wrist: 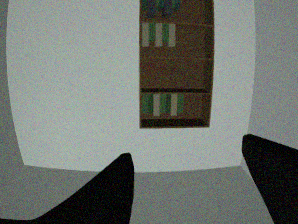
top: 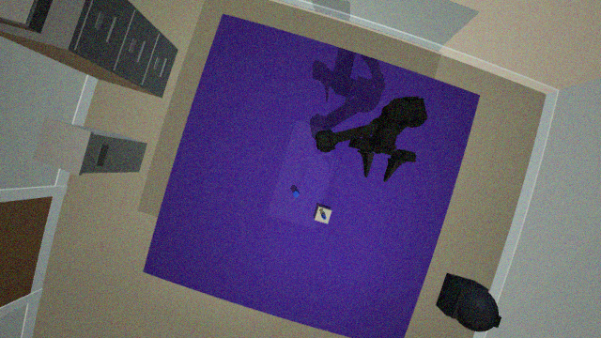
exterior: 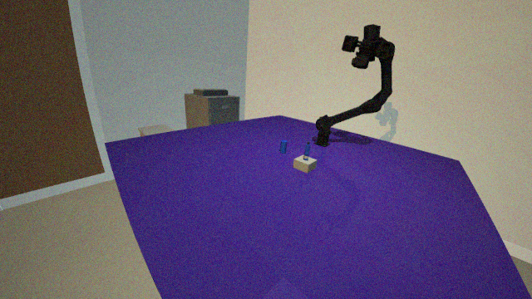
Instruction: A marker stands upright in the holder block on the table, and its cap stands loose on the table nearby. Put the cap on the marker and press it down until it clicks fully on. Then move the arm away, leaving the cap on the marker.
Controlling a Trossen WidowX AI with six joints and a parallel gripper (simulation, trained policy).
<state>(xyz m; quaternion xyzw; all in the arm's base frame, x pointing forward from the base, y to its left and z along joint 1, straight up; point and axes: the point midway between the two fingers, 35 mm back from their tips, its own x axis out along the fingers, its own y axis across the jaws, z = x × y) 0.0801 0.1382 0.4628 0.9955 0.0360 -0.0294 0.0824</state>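
Now: gripper tip 15 cm short of the blue marker cap, 20 cm to the left of it and 43 cm above it. The rest, counted from my gripper tip: tan holder block: 20 cm ahead, 5 cm to the right, 44 cm below.
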